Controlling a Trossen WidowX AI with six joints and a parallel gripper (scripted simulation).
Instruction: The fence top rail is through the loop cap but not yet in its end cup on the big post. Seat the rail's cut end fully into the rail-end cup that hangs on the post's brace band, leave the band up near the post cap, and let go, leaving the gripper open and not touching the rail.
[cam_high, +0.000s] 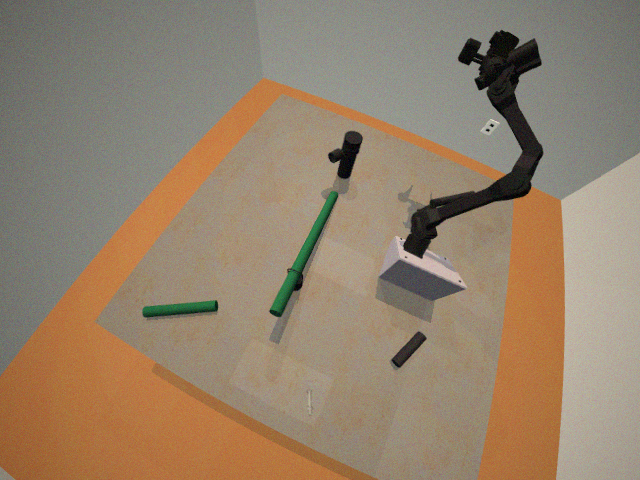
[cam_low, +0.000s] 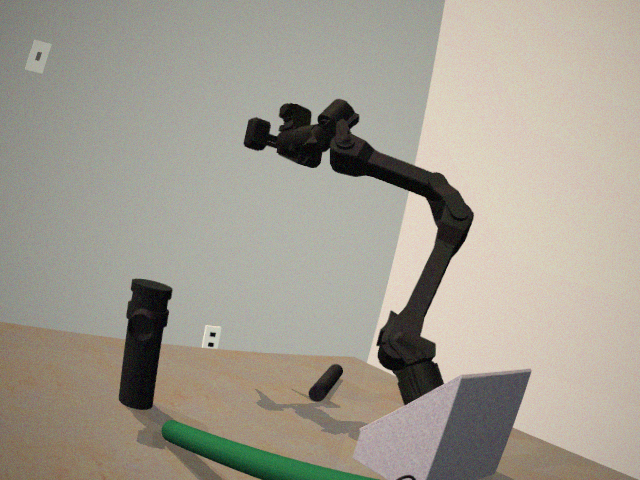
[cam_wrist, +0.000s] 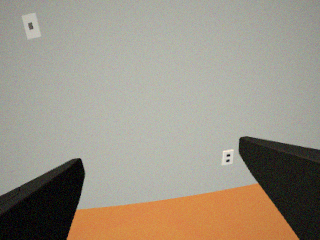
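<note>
Right now the rail-end cup is 30 cm ahead of my gripper tip, 38 cm to the left of it and 33 cm below it. Also, from my gripper tip: short dark cylinder 25 cm behind, 84 cm to the left, 47 cm below; then small white pin 4 cm behind, 112 cm to the left, 48 cm below; then short green tube 45 cm ahead, 112 cm to the left, 47 cm below.
</note>
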